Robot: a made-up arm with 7 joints.
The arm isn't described. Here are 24 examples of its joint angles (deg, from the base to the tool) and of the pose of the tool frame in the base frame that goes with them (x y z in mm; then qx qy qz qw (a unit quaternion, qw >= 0)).
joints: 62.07 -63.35 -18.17 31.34 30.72 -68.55 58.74
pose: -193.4 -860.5 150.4 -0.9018 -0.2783 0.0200 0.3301
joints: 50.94 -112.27 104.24 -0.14 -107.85 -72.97 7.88
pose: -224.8 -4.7 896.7 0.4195 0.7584 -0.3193 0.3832
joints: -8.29 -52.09 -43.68 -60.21 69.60 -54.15 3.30
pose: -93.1 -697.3 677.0 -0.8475 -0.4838 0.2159 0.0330
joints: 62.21 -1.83 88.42 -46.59 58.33 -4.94 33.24
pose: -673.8 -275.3 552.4 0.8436 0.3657 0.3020 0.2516
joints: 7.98 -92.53 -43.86 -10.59 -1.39 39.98 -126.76
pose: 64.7 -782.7 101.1 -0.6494 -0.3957 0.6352 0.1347
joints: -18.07 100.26 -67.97 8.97 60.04 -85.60 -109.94
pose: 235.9 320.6 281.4 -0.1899 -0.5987 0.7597 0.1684
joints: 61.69 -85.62 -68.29 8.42 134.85 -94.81 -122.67
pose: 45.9 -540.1 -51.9 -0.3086 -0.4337 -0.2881 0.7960
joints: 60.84 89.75 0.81 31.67 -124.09 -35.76 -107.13
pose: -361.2 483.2 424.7 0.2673 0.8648 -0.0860 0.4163
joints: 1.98 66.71 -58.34 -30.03 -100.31 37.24 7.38
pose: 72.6 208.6 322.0 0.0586 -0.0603 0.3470 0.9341
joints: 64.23 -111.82 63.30 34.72 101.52 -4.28 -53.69
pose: -544.1 -186.5 682.5 0.6634 0.2564 0.4446 0.5445
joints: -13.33 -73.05 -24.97 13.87 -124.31 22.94 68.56
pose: -167.1 -418.4 537.8 -0.3897 0.7151 -0.0871 0.5738
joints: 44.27 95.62 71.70 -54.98 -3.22 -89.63 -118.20
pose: -654.6 -101.3 574.7 -0.6051 0.3091 -0.6673 0.3051
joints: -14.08 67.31 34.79 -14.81 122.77 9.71 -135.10
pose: -664.3 194.1 20.9 -0.6871 0.4368 -0.2695 0.5143
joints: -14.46 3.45 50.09 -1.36 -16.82 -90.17 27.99
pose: -963.4 -198.4 510.6 0.2552 0.2065 0.2550 0.9095
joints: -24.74 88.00 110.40 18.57 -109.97 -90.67 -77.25
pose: -458.1 -532.1 -64.4 0.2671 0.6585 0.6607 0.2416
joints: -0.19 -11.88 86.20 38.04 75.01 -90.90 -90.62
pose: -719.7 -172.4 47.1 0.0835 0.3466 0.0677 0.9318
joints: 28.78 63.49 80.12 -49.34 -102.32 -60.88 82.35
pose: -689.5 215.3 579.3 -0.1083 0.5488 -0.1166 0.8207
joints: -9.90 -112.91 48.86 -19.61 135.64 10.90 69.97
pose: -544.7 -91.1 196.9 -0.1893 0.6329 -0.4091 0.6295
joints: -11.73 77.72 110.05 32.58 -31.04 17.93 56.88
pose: -601.5 -222.9 4.0 -0.3718 0.1152 -0.4797 0.7863
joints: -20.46 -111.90 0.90 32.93 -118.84 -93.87 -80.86
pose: -408.7 -642.5 3.8 -0.3139 -0.0285 -0.2560 0.9139
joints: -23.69 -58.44 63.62 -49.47 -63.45 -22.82 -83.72
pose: -715.6 -199.8 162.9 -0.4006 0.8036 0.0716 0.4343
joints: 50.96 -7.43 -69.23 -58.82 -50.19 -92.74 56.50
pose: 551.2 -242.8 -169.1 -0.1600 -0.8033 0.5576 0.1350
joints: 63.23 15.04 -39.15 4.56 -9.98 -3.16 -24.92
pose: 291.9 86.8 177.1 0.2093 -0.5449 -0.0991 0.8059
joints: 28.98 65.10 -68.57 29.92 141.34 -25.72 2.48
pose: 132.6 189.0 379.6 0.7847 0.3601 -0.4272 0.2683
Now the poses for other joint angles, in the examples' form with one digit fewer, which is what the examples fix.
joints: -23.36 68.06 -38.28 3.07 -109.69 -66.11 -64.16
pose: -58 469 334 0.687 -0.395 0.265 0.550
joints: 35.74 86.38 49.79 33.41 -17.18 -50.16 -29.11
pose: -705 253 489 -0.876 0.383 -0.280 0.090
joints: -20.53 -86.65 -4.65 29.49 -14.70 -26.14 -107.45
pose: -333 -724 143 -0.761 0.198 0.131 0.604
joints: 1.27 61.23 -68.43 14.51 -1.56 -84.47 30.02
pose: 535 161 561 0.309 0.716 -0.533 0.328
